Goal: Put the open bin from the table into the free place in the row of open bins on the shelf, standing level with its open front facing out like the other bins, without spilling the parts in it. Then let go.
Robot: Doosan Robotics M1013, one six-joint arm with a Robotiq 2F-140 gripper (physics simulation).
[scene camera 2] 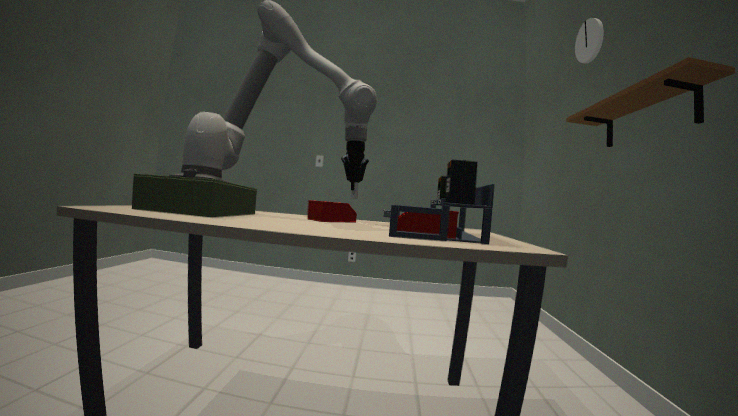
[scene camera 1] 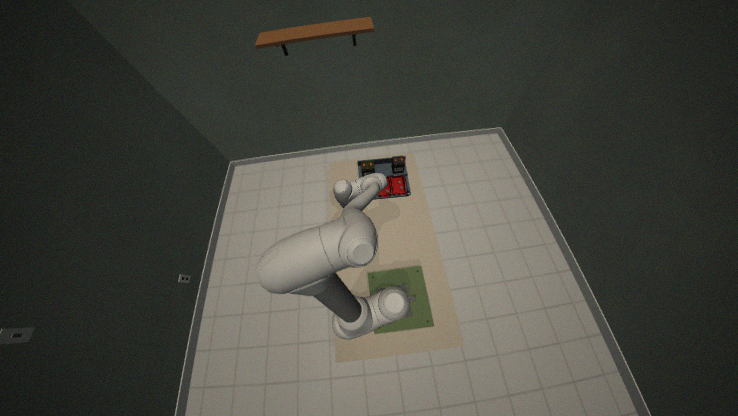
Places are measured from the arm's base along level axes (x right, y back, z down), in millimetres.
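Where they show: gripper, fingertip midpoint: (scene camera 2: pixel 354 198).
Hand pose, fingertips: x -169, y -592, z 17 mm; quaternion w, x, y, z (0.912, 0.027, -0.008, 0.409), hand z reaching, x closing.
Note:
Each offset is from my fingertips to the top centre of the thing. "*": to the spot under its first point. Level surfaces: height alone.
A red open bin {* dx +111, dy +77, dz +56 mm} (scene camera 2: pixel 330 211) stands upright on the table in the scene camera 2 view; the arm hides it in the scene camera 1 view. My gripper (scene camera 2: pixel 353 187) is shut and empty, pointing down above the table between the red bin and the shelf, above the bin's height. In the scene camera 1 view the arm hides the gripper. The low blue-grey shelf (scene camera 1: pixel 408 186) (scene camera 2: pixel 444 222) stands at the far end of the table. Red bins {* dx +394, dy -242, dz +87 mm} (scene camera 1: pixel 398 185) (scene camera 2: pixel 421 222) with grey parts stand in its lower row. The left part of the row is hidden by the arm in the scene camera 1 view.
Dark boxes {dx +399, dy -330, dz -128 mm} (scene camera 1: pixel 398 163) (scene camera 2: pixel 461 181) with orange marks stand on the shelf's upper level. The green base block (scene camera 1: pixel 423 310) (scene camera 2: pixel 193 195) carries the arm at the other end of the table {dz +96 mm} (scene camera 1: pixel 408 237) (scene camera 2: pixel 289 231). A wooden wall shelf (scene camera 1: pixel 315 32) (scene camera 2: pixel 651 90) hangs on the wall.

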